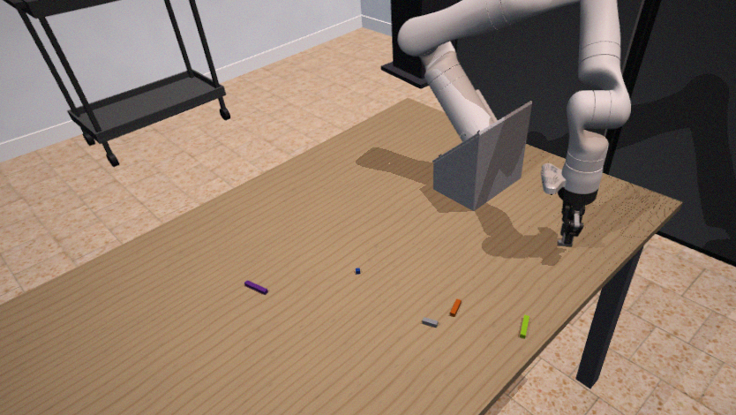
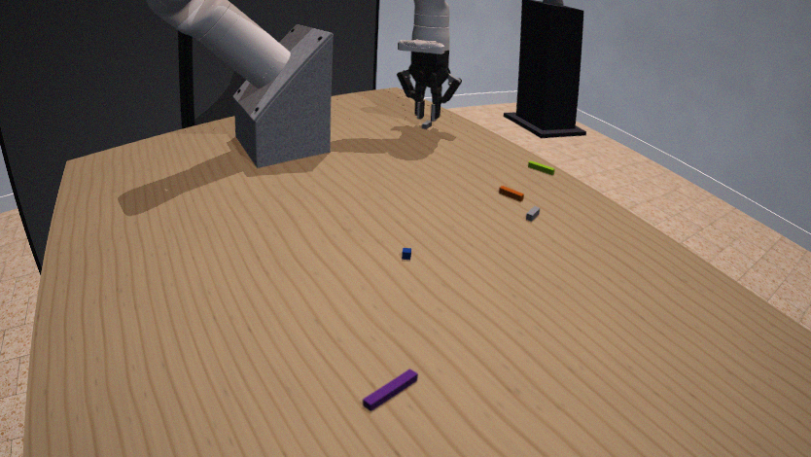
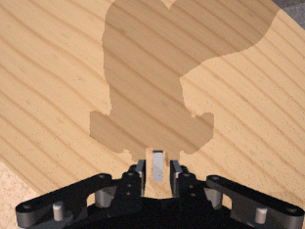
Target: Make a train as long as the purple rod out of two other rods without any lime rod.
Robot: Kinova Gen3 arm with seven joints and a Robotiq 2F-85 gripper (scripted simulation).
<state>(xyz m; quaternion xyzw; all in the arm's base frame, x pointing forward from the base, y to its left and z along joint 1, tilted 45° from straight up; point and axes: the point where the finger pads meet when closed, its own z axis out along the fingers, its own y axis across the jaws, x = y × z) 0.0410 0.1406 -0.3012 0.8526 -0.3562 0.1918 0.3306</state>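
My gripper is now 33 cm short of the orange rod, 3 cm above it and 2 cm to the left of it. The rest, counted from my hand: lime rod: 26 cm ahead, 10 cm to the left, 3 cm below; purple rod: 63 cm ahead, 35 cm to the right, 3 cm below; blue rod: 42 cm ahead, 24 cm to the right, 3 cm below.
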